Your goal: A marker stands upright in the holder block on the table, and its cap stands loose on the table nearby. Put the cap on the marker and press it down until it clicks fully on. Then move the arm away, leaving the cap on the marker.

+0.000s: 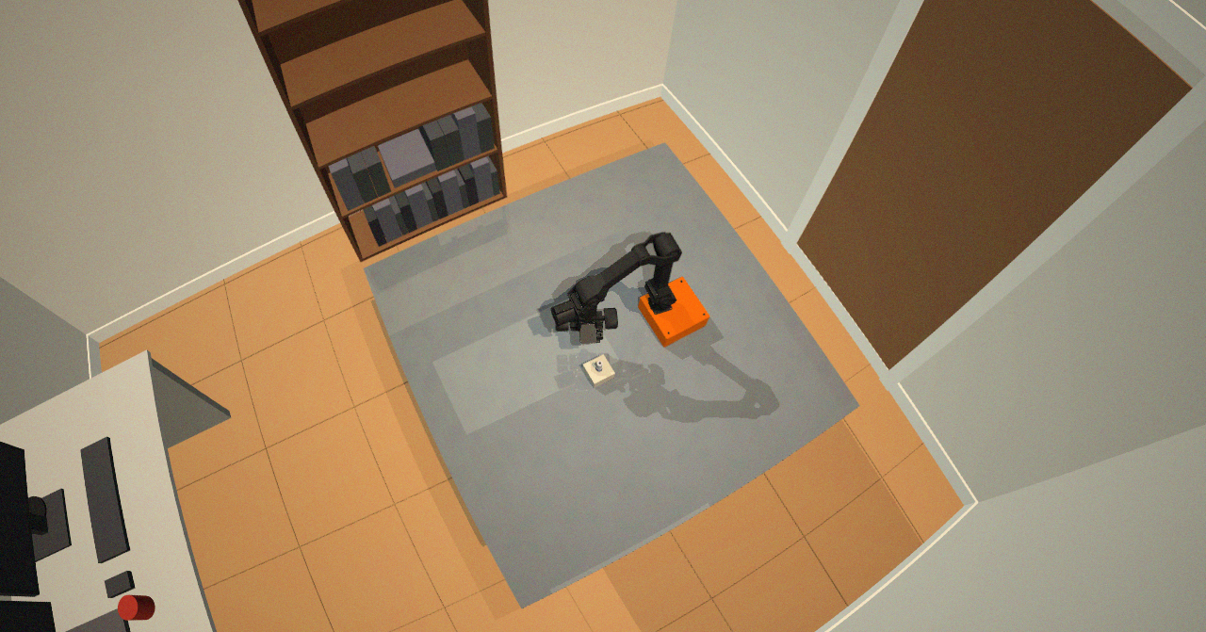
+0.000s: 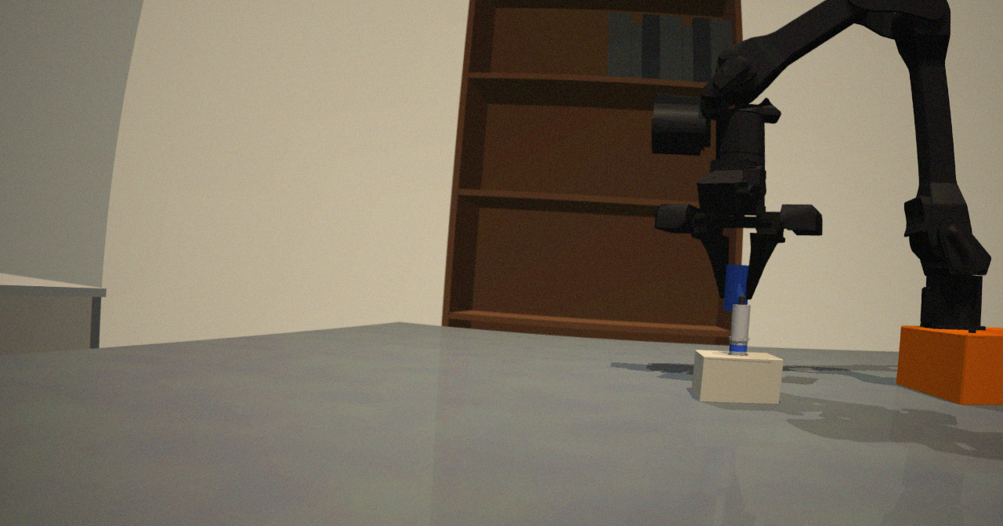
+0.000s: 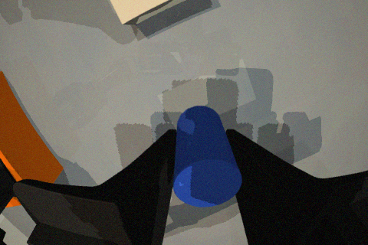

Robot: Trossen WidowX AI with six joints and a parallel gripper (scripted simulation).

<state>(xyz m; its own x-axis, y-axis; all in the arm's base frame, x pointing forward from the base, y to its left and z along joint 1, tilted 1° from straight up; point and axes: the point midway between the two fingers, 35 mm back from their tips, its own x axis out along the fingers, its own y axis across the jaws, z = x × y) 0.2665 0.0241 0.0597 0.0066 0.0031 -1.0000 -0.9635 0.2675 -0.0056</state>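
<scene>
Right now my gripper tip is 10 mm past the cream holder block, 120 mm to the right of it and 70 mm above it. From my gripper tip the other things lie so: blue cap (10 mm above).
</scene>
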